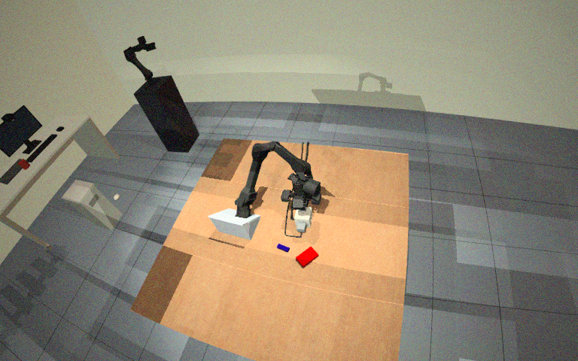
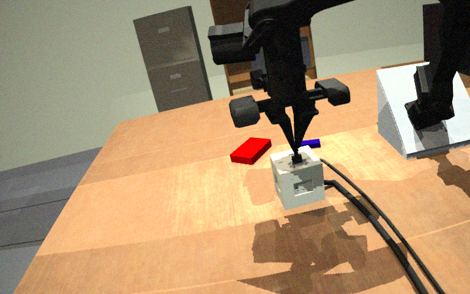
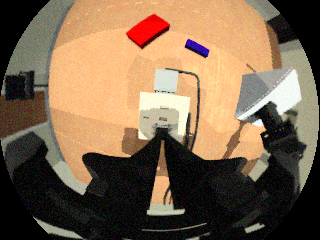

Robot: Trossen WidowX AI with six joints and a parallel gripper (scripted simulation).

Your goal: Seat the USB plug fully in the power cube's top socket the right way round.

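The black USB plug is 20 mm below my gripper tip. Round my gripper tip: red flat block 220 mm to the right, 90 mm below, 60 mm ahead; then small blue block 190 mm to the right, 100 mm below, 70 mm behind.
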